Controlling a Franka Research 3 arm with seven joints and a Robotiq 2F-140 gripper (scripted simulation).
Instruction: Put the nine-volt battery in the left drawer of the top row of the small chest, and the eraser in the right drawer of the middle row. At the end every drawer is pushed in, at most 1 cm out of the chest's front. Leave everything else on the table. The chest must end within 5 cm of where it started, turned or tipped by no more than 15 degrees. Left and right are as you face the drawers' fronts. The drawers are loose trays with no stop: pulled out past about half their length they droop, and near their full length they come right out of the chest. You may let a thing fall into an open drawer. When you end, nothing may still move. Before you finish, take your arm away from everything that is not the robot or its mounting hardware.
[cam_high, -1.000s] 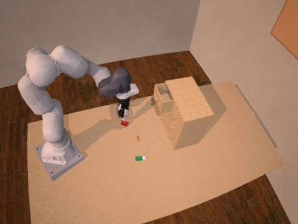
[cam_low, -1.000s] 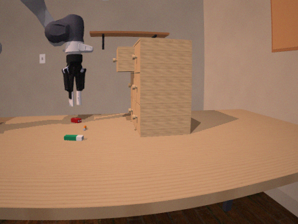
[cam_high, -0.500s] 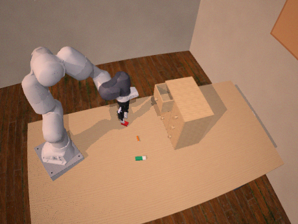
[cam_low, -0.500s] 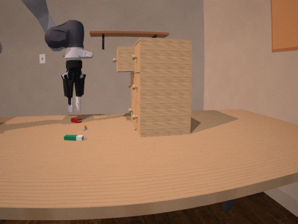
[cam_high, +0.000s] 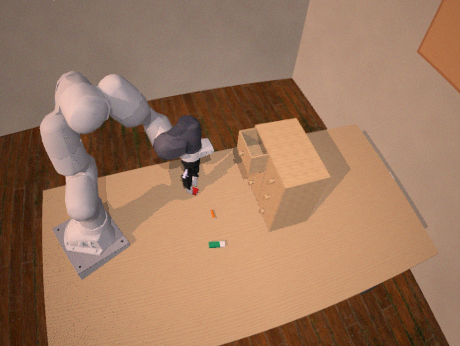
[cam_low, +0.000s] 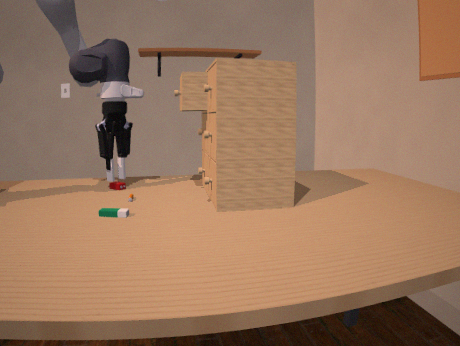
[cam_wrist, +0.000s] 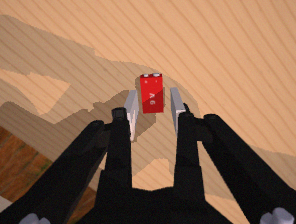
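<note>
Now: hand 50 mm above the red nine-volt battery and 10 mm short of it. The rest, counted from my hand: small orange object: 130 mm to the right, 70 mm ahead, 50 mm below; then green-and-white eraser: 270 mm to the right, 70 mm ahead, 50 mm below.
</note>
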